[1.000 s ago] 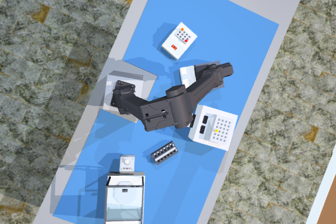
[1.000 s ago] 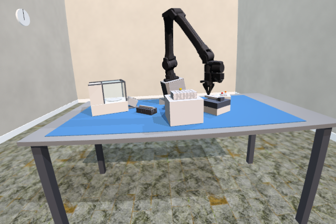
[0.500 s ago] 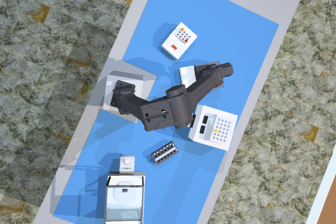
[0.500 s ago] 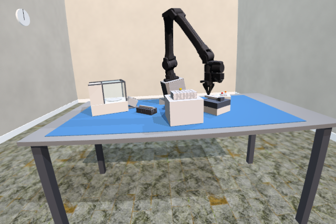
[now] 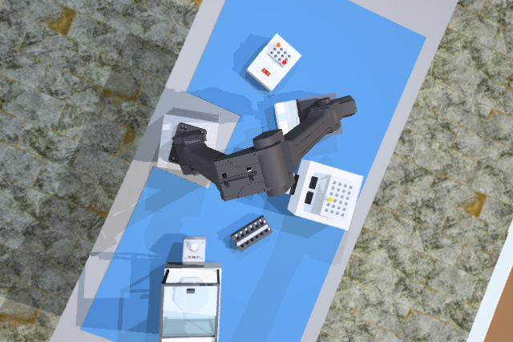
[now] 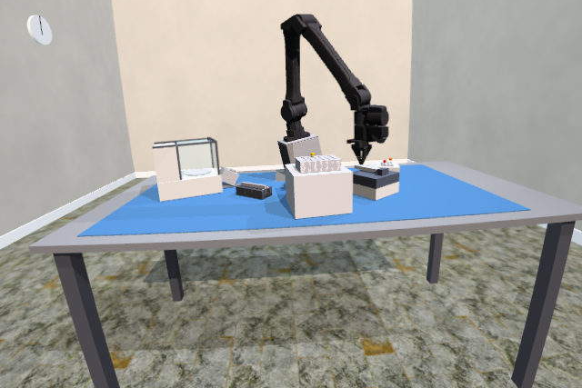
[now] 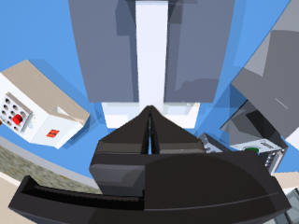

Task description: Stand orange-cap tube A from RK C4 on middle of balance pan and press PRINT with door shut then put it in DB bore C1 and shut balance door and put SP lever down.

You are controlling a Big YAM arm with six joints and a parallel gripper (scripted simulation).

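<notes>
The SP lever lies 3 cm ahead of my hand, 2 cm below it and 1 cm to the left of it. The rest, counted from my hand: tube rack RK (22 cm to the right, 12 cm behind, 9 cm below); then dry block DB (16 cm to the left, 14 cm behind, 8 cm below); then black magnet block (42 cm to the right, 9 cm below, 5 cm behind).
</notes>
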